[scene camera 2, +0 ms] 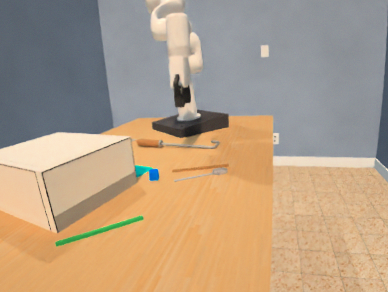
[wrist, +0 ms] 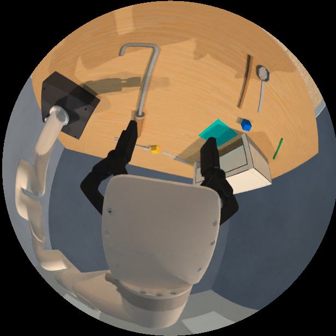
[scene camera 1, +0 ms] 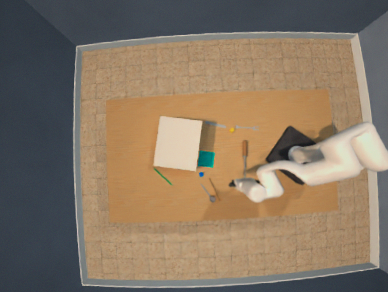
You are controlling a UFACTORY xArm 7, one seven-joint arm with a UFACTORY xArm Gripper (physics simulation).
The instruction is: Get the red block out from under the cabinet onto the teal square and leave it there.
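Frame: origin at the arm's base, x ahead, y left, z up, level; millimetres.
Seen in the pictures: gripper, fingertip midpoint: [scene camera 2: 183,104]; arm's base, link origin: [scene camera 2: 188,118] [scene camera 1: 297,155].
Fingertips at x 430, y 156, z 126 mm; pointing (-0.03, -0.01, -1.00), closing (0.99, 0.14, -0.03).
Note:
Offsets run from my fingertips to a thing's top centre. "spot": to the spot under its first point.
The white cabinet @(dx +379, dy -221, dz -45 mm) [scene camera 1: 178,143] [scene camera 2: 75,155] [wrist: 257,176] stands on the table. The teal square @(spot: dx +191, dy -118, dz -179 mm) [scene camera 1: 206,159] [scene camera 2: 142,171] [wrist: 217,130] lies flat at its robot-facing side. The red block does not show in any view. A hooked metal rod with an orange-brown handle @(spot: dx -74, dy -197, dz -147 mm) [scene camera 1: 245,148] [scene camera 2: 149,143] lies between cabinet and robot base; its grey shaft [wrist: 147,85] and hook show in the wrist view, while the arm hides its hook end in scene camera 1. My gripper [scene camera 1: 232,183] [scene camera 2: 182,104] [wrist: 172,134] is open and empty, high above the table, apart from the rod and cabinet.
A blue block @(dx +227, dy -14, dz -155 mm) [scene camera 1: 201,174] [scene camera 2: 154,174] [wrist: 246,125] lies near the teal square. A brown stick @(dx +131, dy +94, dz -173 mm) [scene camera 2: 200,168] [wrist: 245,81], a spoon-like tool @(spot: dx +141, dy +159, dz -180 mm) [scene camera 2: 220,171] [wrist: 263,74], a green stick @(dx +495, dy +8, dz -173 mm) [scene camera 1: 163,176] [scene camera 2: 100,231] and a yellow block @(dx +15, dy -325, dz -155 mm) [scene camera 1: 232,129] [wrist: 155,149] between thin grey pieces also lie on the table.

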